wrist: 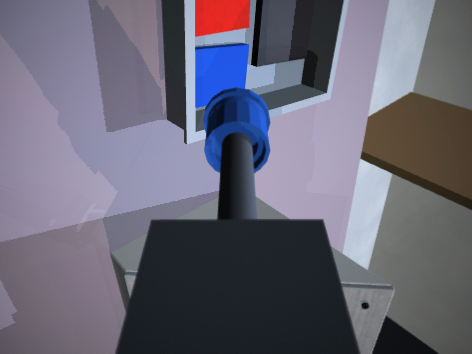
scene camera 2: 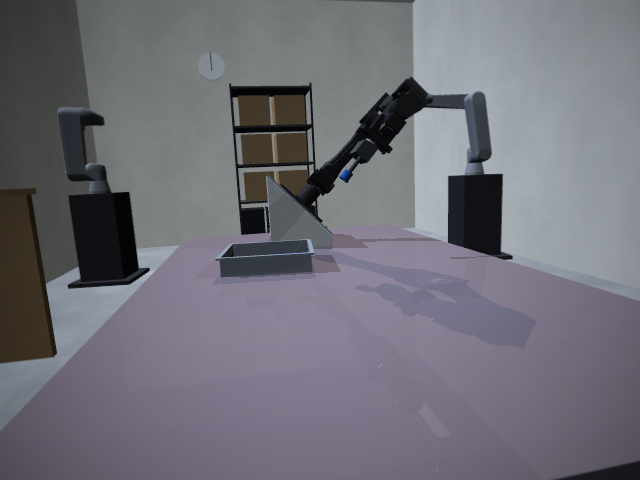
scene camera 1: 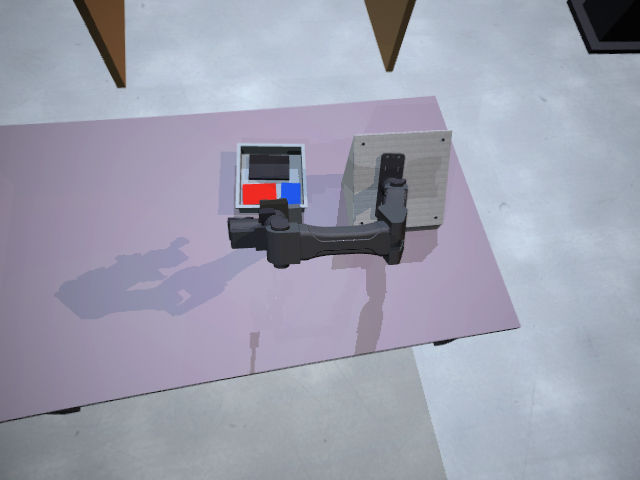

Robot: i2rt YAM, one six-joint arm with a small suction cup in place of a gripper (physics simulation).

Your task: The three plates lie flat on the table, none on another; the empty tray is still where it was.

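Frame: origin at the arm's base, x ahead, y left, z up, level; centimetres.
Where they show: end effector, tool point: (wrist: 236, 118) (scene camera 2: 343, 179); arm's base, origin of the base link: (scene camera 2: 300, 204) (scene camera 1: 389, 186).
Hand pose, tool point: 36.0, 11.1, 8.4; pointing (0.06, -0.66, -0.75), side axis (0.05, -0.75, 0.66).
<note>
Each offset is from my tool point to the top centre of the thing, as dx, dy, dz. Level surfaces: height alone.
The grey tray @[-0.3, -21.7, -17.7] (scene camera 1: 238, 175) (scene camera 2: 266, 266) (wrist: 190, 100) stands on the pink table @[dz -22.7] (scene camera 1: 155, 180) (scene camera 2: 206, 387). Inside it lie a red plate @[+3.7, -16.7, -21.3] (scene camera 1: 259, 194) (wrist: 222, 15), a blue plate @[-6.5, -15.9, -21.3] (scene camera 1: 290, 192) (wrist: 220, 72) and a black plate @[+0.3, -27.3, -21.3] (scene camera 1: 268, 167) (wrist: 282, 30). They lie side by side, none on another. My gripper, a blue suction cup (scene camera 2: 345, 176) (wrist: 237, 105), hangs tilted, well above the tray's height, and holds nothing. In the wrist view it overlaps the blue plate's lower edge and the tray's near rim. In scene camera 1 the arm hides the cup. The plates' undersides are hidden.
My arm is mounted on a grey wedge-shaped stand (scene camera 1: 426, 175) (scene camera 2: 292, 222) (wrist: 367, 295) beside the tray. Beyond the table stand two other arms on black pedestals (scene camera 2: 103, 242) (scene camera 2: 475, 211), a shelf rack (scene camera 2: 271, 127) with boxes, and brown furniture (scene camera 2: 25, 268) (wrist: 425, 140).
</note>
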